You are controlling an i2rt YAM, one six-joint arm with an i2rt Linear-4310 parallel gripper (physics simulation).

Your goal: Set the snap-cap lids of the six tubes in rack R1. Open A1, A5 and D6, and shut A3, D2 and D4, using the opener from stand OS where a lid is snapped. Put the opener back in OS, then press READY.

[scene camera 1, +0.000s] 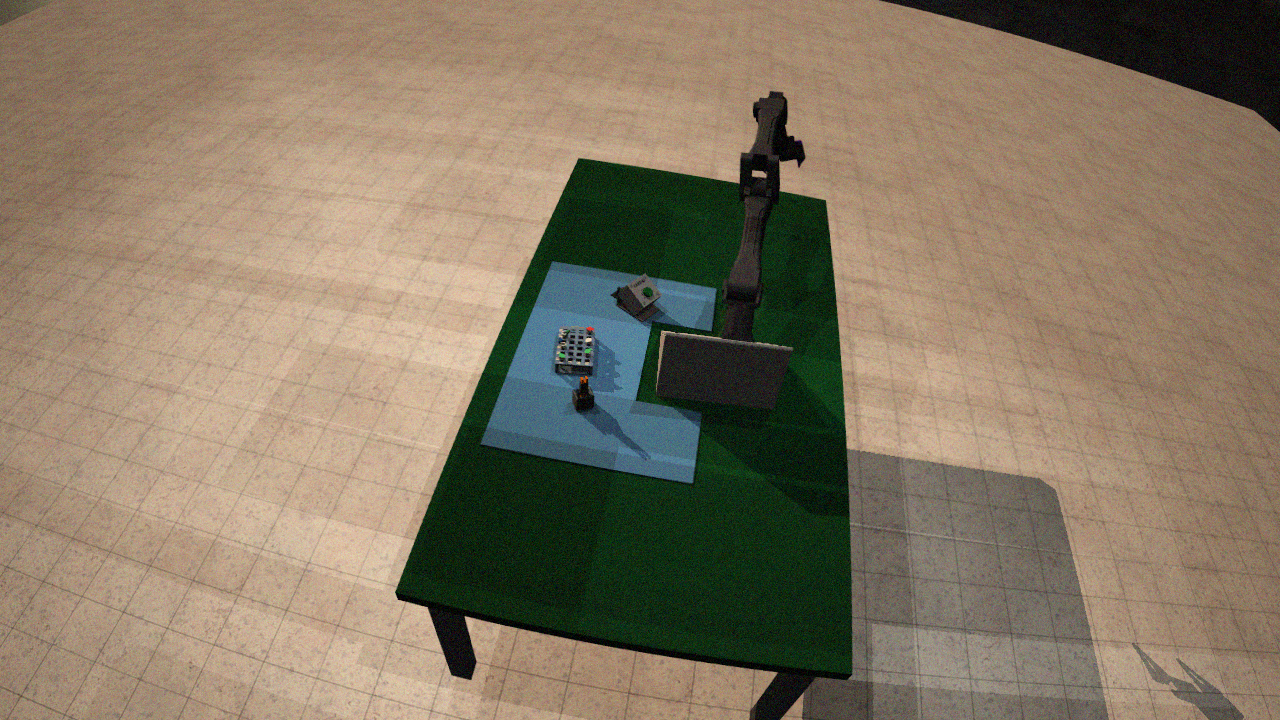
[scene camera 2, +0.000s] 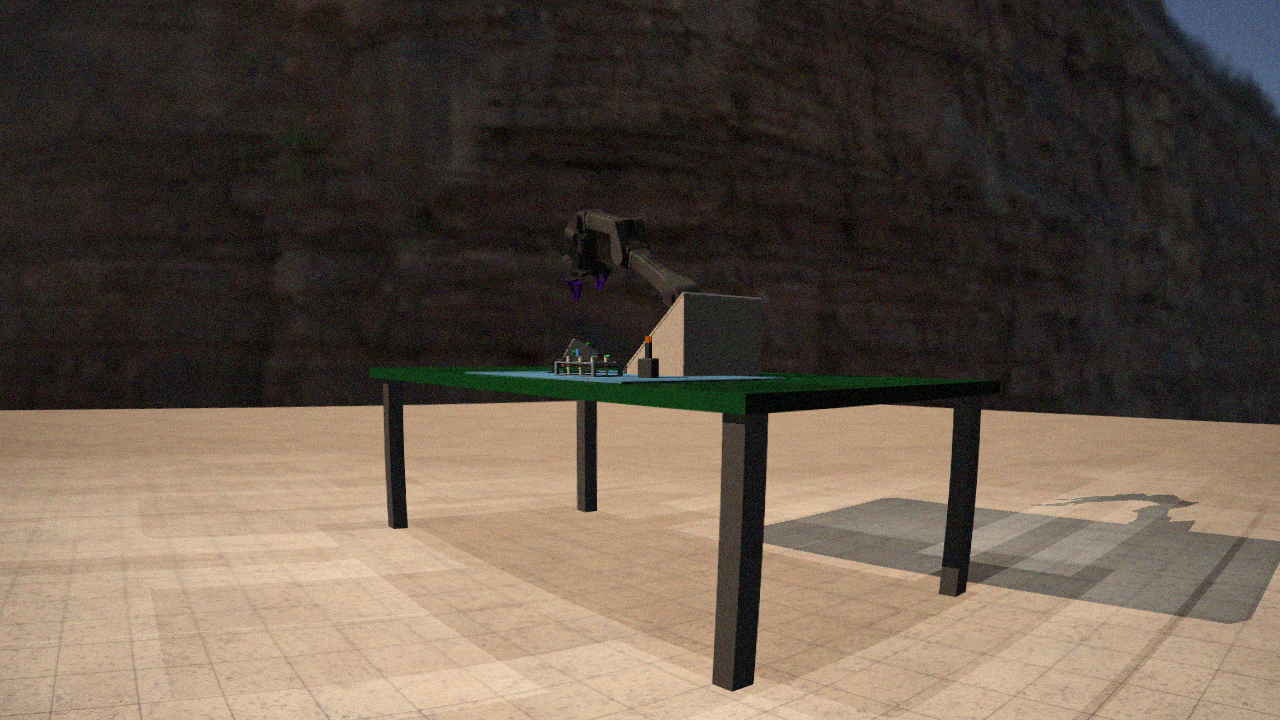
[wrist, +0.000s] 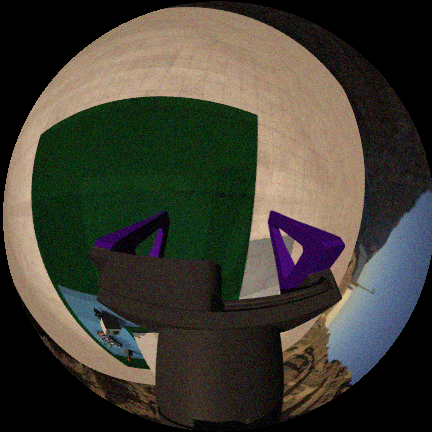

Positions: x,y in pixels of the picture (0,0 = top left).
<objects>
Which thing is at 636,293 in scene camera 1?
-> An READY button box.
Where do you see a blue mat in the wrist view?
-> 82,304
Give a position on a blue mat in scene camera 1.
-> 534,414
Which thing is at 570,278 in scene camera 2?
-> My gripper.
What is my gripper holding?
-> Nothing.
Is my gripper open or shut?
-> Open.
</objects>
